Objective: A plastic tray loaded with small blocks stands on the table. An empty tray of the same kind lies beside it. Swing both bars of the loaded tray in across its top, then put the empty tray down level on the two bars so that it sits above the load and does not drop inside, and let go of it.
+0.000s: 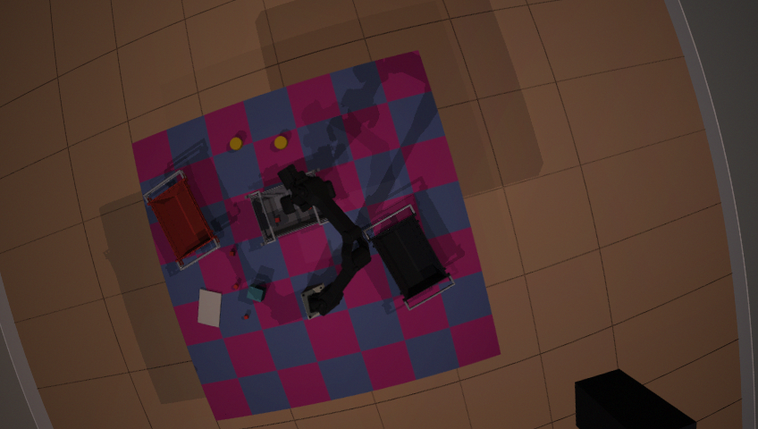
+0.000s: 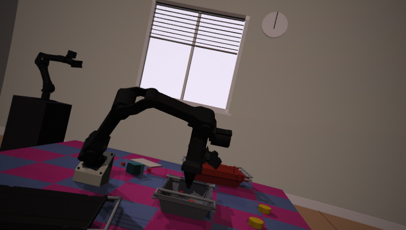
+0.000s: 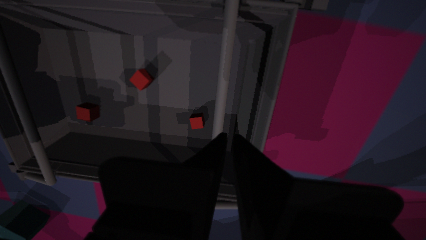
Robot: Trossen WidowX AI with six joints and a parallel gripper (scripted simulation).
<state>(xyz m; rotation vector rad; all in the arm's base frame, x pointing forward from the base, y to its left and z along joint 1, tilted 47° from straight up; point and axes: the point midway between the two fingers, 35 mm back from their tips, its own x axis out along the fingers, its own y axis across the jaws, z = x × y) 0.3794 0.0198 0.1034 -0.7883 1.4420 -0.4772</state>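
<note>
The dark tray lies 280 mm behind my gripper tip, 310 mm to the right of it and 40 mm below it. Also, from my gripper tip: teal cube 330 mm behind, 310 mm to the left, 70 mm below; then white plate 370 mm behind, 540 mm to the left, 90 mm below.
</note>
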